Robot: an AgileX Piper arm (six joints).
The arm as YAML. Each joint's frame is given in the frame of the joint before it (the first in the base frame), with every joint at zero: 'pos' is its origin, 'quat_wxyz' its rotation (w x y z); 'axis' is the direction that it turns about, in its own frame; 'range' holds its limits. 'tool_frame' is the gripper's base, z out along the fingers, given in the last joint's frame.
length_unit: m
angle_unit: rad
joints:
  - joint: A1
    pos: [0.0, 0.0, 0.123]
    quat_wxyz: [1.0, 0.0, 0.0, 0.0]
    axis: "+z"
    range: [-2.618, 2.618]
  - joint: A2
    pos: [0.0, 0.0, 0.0]
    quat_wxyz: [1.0, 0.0, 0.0, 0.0]
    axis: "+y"
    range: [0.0, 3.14]
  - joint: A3
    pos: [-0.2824, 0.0, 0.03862]
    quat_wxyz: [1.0, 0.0, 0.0, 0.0]
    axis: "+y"
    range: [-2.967, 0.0]
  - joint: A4
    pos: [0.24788, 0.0, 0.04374]
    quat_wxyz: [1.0, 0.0, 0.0, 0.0]
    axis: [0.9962, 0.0, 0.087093]
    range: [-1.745, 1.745]
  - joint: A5
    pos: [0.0, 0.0, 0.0]
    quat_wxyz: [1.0, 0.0, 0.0, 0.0]
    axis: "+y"
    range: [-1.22, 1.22]
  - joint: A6
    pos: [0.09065, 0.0, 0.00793]
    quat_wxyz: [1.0, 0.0, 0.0, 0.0]
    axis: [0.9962, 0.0, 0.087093]
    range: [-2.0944, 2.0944]
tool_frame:
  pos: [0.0, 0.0, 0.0]
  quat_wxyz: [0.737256, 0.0, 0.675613, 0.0]
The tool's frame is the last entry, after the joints.
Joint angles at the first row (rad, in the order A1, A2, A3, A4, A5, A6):
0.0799 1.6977 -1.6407 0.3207 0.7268 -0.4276
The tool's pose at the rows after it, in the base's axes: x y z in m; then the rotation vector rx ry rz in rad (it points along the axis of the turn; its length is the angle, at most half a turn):
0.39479 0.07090 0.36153 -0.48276 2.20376 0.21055
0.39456 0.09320 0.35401 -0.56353 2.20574 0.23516
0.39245 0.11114 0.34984 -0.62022 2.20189 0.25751
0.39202 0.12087 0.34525 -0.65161 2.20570 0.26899
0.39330 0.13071 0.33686 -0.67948 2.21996 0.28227
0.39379 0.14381 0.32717 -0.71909 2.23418 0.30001
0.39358 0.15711 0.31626 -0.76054 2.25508 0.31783
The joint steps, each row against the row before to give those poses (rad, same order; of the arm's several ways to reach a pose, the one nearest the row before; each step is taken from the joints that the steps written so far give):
0.0483 0.0282 0.0000 0.0135 0.0000 -0.0264
0.0545 0.0187 0.0000 0.0022 0.0010 -0.0178
0.0441 0.0105 0.0000 0.0019 -0.0010 -0.0073
0.0233 0.0106 0.0008 0.0000 0.0000 -0.0035
0.0223 0.0196 0.0010 0.0000 0.0000 0.0000
0.0295 0.0232 0.0000 0.0021 0.0013 -0.0031
0.0298 0.0250 0.0000 0.0000 0.0062 0.0000

